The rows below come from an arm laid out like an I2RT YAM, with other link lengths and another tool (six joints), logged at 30 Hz.
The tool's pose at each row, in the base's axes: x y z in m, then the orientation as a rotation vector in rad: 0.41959 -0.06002 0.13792 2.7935 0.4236 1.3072; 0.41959 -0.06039 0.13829 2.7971 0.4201 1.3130; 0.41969 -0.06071 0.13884 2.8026 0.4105 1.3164; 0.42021 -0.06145 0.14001 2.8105 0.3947 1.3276; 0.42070 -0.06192 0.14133 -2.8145 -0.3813 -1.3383; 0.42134 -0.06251 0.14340 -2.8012 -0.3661 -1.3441; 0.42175 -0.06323 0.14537 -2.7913 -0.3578 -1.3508; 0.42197 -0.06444 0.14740 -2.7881 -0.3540 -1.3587; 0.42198 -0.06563 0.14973 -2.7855 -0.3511 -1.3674; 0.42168 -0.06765 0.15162 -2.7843 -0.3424 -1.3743; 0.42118 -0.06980 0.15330 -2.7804 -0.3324 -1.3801; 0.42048 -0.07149 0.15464 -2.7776 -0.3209 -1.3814
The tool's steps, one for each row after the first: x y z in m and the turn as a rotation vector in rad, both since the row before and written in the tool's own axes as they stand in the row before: 0.00018 0.00041 -0.00027 0.0032 0.0030 0.0045; 0.00039 0.00041 -0.00031 0.0017 0.0011 0.0081; 0.00102 0.00098 -0.00043 0.0036 0.0055 0.0139; 0.00119 0.00071 -0.00052 0.0047 0.0063 0.0123; 0.00184 0.00092 -0.00089 0.0055 0.0083 0.0125; 0.00162 0.00096 -0.00101 0.0034 0.0074 0.0070; 0.00147 0.00139 -0.00124 -0.0017 0.0054 0.0018; 0.00159 0.00135 -0.00158 -0.0024 0.0056 0.0009; 0.00091 0.00206 -0.00163 -0.0038 0.0042 0.0044; 0.00062 0.00213 -0.00166 -0.0014 0.0047 0.0063; 0.00034 0.00162 -0.00155 -0.0006 0.0019 0.0077
